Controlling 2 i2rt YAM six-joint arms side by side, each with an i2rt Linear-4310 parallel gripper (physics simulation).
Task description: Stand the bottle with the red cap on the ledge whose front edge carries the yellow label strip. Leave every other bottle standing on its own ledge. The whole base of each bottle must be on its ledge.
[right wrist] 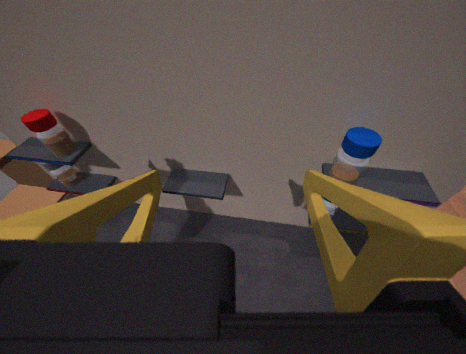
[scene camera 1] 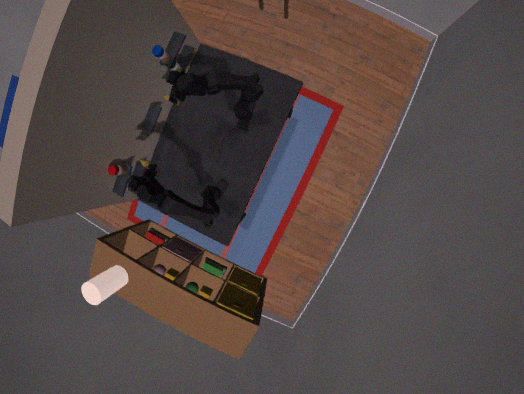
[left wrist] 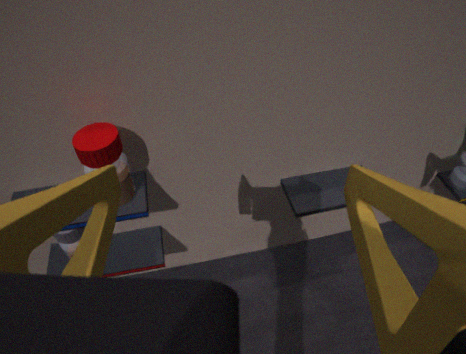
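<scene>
The red-capped bottle stands on the upper ledge with a blue strip. The ledge with the yellow strip is partly hidden behind a finger in the right wrist view. A green-capped bottle stands at its left end there. My left gripper is open and empty, to the right of the red-capped bottle in the left wrist view. My right gripper is open and empty, near the yellow-strip ledge and left of the blue-capped bottle.
The blue-capped bottle stands on an upper ledge with a purple strip. A middle ledge carries no bottle. Below the blue-strip ledge, another bottle stands on a red-strip ledge. A wall rises behind the ledges.
</scene>
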